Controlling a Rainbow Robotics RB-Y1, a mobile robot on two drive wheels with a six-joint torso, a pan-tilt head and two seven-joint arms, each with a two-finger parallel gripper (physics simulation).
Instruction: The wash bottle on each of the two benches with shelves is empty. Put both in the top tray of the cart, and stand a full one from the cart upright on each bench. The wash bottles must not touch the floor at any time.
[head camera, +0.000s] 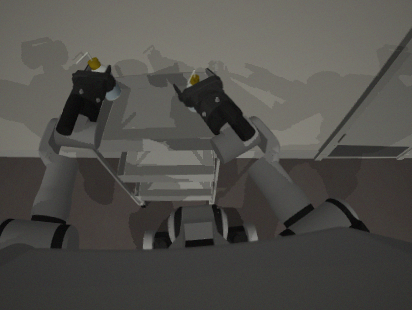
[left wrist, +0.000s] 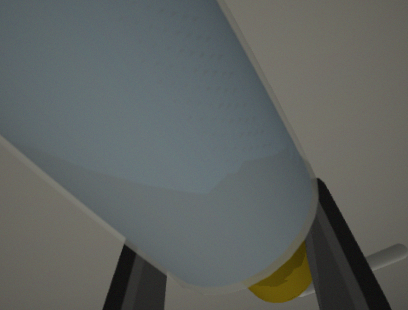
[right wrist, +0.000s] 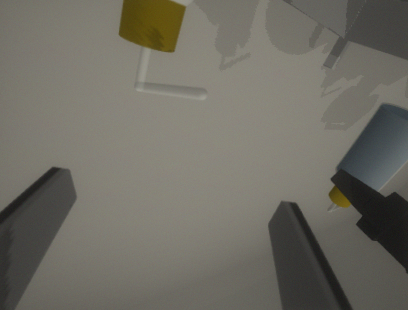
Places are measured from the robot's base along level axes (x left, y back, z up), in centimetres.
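Pixels of known places: left gripper, fingertip midpoint: (head camera: 100, 66) (left wrist: 231, 201) (right wrist: 342, 177); right gripper, fingertip midpoint: (head camera: 191, 78) (right wrist: 176, 199).
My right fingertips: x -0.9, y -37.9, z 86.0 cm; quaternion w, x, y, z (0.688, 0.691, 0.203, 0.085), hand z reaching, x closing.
Observation:
Behind a point stands the place of what it marks.
My left gripper (head camera: 98, 71) @(y -43.1, x 27.2, z 90.1 cm) (left wrist: 231, 201) @(y -43.1, x 27.2, z 90.1 cm) is shut on a wash bottle (head camera: 113, 91) @(y -39.3, x 24.5, z 82.4 cm) (left wrist: 165, 125) @(y -39.0, x 28.0, z 83.8 cm) (right wrist: 377, 147) @(y -41.1, x 23.6, z 83.4 cm) with a blue body and a yellow cap. It holds the bottle tilted over the far left corner of the cart. My right gripper (head camera: 192, 78) @(y -37.9, x -0.9, z 86.0 cm) (right wrist: 176, 199) @(y -37.9, x -0.9, z 86.0 cm) is open, above the far right part of the cart's top tray (head camera: 150, 110) @(y -44.7, x 15.8, z 66.3 cm). A second wash bottle (head camera: 194, 79) @(y -43.8, x -2.0, z 80.7 cm) (right wrist: 152, 25) @(y -43.5, x -2.4, z 79.6 cm) is at that end of the tray, largely hidden under my right gripper in the head view. Its yellow cap and bent spout lie beyond the fingers in the right wrist view.
The cart's lower shelves (head camera: 167, 172) @(y -30.5, x 12.7, z 39.8 cm) show below its top tray. A pale wall (head camera: 200, 25) @(y -61.0, x -5.3, z 91.9 cm) with shadows is behind the cart. A pale panel (head camera: 372, 122) @(y -50.4, x -108.5, z 44.7 cm) with a dark edge stands at the right. Brown floor (head camera: 100, 212) @(y -24.3, x 63.7, z 0.1 cm) surrounds my base (head camera: 198, 230).

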